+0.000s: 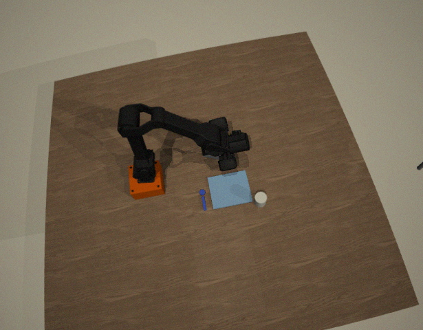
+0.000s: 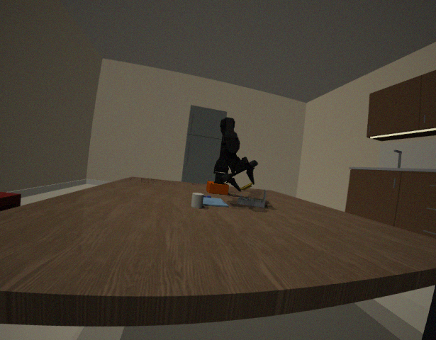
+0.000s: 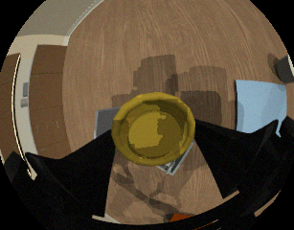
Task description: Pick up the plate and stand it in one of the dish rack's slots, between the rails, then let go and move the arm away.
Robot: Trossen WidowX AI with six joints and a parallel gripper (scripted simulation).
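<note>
The dish rack lies 60 mm below my gripper tip, 50 mm behind it and 40 mm to the left of it. The rest, counted from my gripper tip: yellow plate 10 mm above; light blue mat 160 mm to the right, 80 mm below; blue spoon 190 mm to the right, 100 mm behind, 80 mm below.
</note>
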